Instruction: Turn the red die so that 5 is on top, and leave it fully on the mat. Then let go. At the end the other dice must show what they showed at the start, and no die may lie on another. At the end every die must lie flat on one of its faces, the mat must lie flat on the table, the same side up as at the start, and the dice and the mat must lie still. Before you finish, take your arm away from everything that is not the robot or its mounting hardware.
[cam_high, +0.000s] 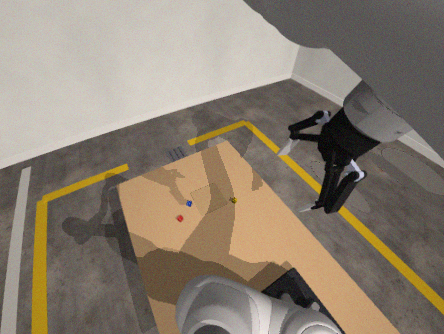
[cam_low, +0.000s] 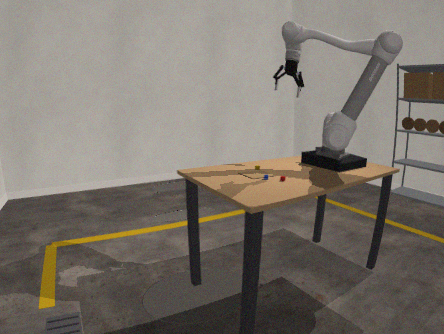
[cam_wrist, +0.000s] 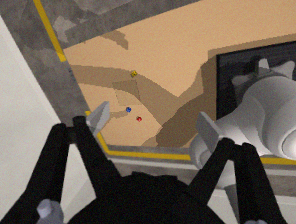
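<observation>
Now: the yellow die 21 cm ahead of my hand, 5 cm to the right of it and 43 cm below it. From my hand the other things lie so: red die (31 cm ahead, 20 cm to the left, 43 cm below); tan mat (30 cm ahead, 3 cm to the left, 44 cm below); blue die (34 cm ahead, 12 cm to the left, 43 cm below).
</observation>
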